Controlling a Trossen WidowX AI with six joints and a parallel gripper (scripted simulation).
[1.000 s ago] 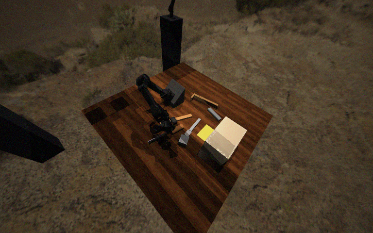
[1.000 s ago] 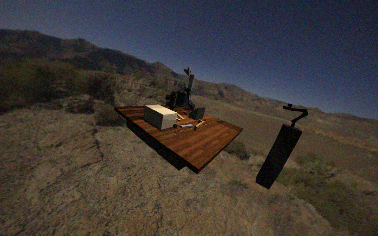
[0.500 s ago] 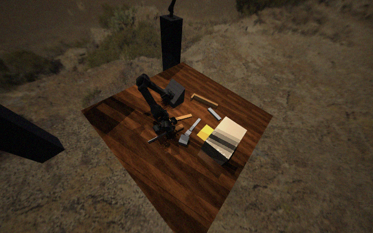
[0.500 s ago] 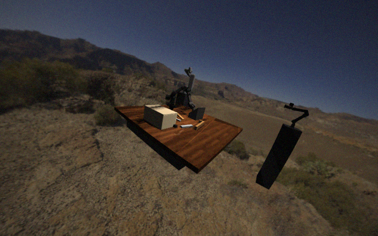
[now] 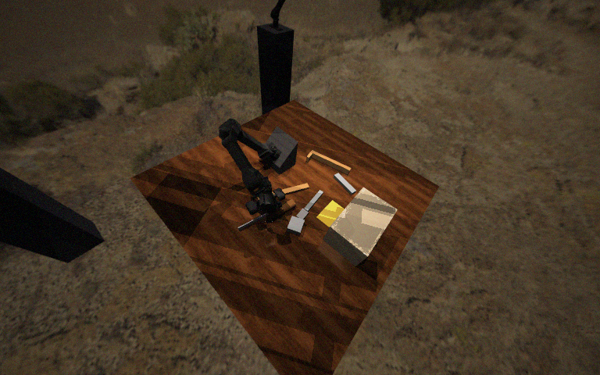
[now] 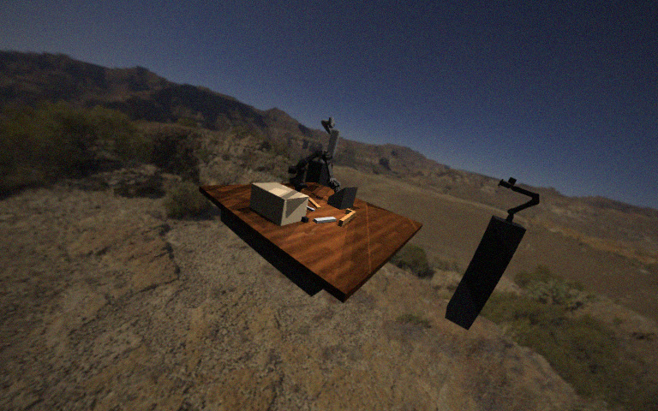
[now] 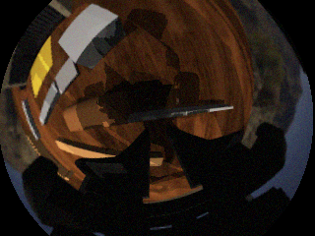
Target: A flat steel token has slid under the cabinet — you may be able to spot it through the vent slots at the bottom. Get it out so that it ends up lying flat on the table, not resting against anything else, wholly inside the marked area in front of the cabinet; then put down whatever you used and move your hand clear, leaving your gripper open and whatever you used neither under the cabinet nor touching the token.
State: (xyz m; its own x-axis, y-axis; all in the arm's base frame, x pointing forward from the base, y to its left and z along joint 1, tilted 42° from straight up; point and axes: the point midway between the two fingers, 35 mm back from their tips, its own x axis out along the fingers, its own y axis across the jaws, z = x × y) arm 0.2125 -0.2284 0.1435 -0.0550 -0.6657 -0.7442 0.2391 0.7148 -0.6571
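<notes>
The wooden stick lies 15 cm to the left of my gripper tip, 2 cm below it and 2 cm behind it. From my gripper tip the other things lie so: grey block (17 cm ahead, 4 cm to the left, 1 cm below); grey scraper (17 cm to the left, 14 cm ahead, 2 cm below); grey bar (46 cm to the left, 19 cm ahead, 2 cm below).
</notes>
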